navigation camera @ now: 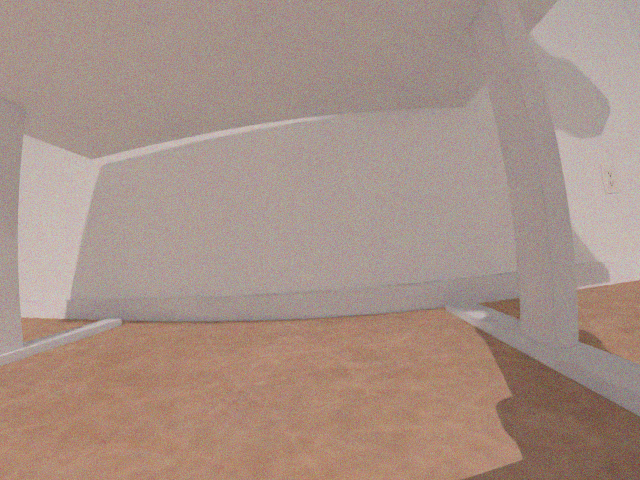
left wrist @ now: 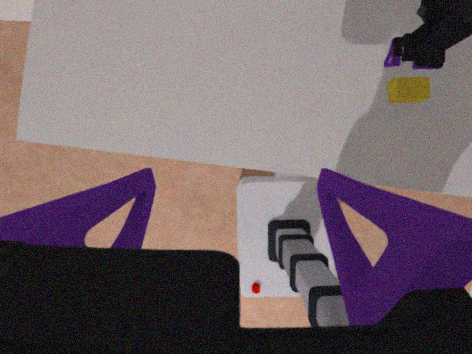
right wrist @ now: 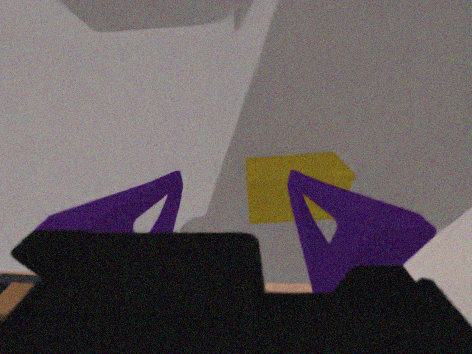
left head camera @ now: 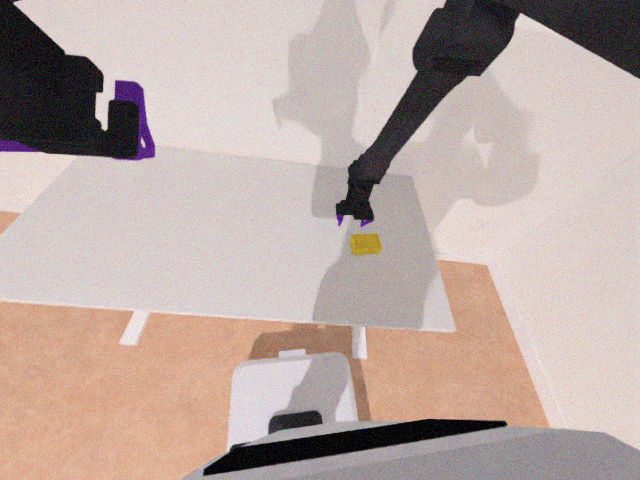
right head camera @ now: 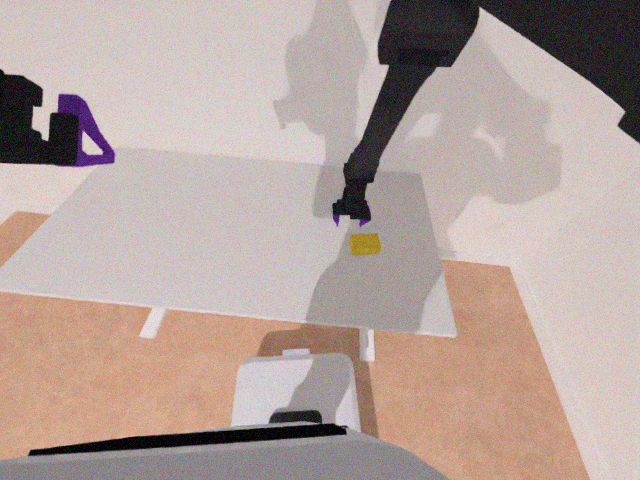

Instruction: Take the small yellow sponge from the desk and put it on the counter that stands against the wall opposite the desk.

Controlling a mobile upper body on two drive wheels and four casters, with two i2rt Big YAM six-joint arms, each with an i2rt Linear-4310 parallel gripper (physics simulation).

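Places are measured from the left arm's base along level axes (x ahead, y left, z up), in millimetres.
Pixels of known places: left gripper, fingertip midpoint: [left wrist: 236, 177] [left head camera: 105, 148] [right head camera: 71, 156]; right gripper, fingertip midpoint: [left wrist: 398, 65] [right wrist: 235, 177] [left head camera: 349, 225] [right head camera: 348, 225].
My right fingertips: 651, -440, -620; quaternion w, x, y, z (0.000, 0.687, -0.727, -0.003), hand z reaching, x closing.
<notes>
For each thing: its top centre in the pictures, then the offset to it from my right fingertips, as dx, dy, dz. "*": a spot on its surface instead. Level surfaces: height alone.
- small yellow sponge, middle of its top: [right wrist: 296, 202] [right head camera: 366, 240] [left wrist: 413, 87] [left head camera: 367, 240] -53, -61, -24
- white desk, its level: dz -69
- desk leg, surface spot: [navigation camera: 542, 206] * -21, -187, -526
- brown floor, its level: dz -789
The small yellow sponge [left head camera: 366, 244] [right head camera: 364, 244] [left wrist: 410, 90] [right wrist: 270, 190] lies flat on the right part of the white desk [left head camera: 206, 232] [right head camera: 206, 232] [left wrist: 175, 90] [right wrist: 125, 100], in shadow. My right gripper [left head camera: 353, 222] [right head camera: 349, 222] [right wrist: 235, 177] is open and empty, above the desk and beyond the sponge. In the right wrist view its right finger overlaps the sponge's picture and the other finger is left of it. My left gripper [left wrist: 236, 177] is open and empty, high at the left, away from the sponge. The counter does not show in these views.
My white base [left head camera: 258, 382] [right head camera: 263, 382] [left wrist: 255, 210] stands at the desk's near edge. Walls rise behind the desk and at the right. In the navigation camera, a desk leg [navigation camera: 542, 206] stands at the right, with a foot bar [navigation camera: 604, 366] on the brown floor [navigation camera: 258, 392].
</notes>
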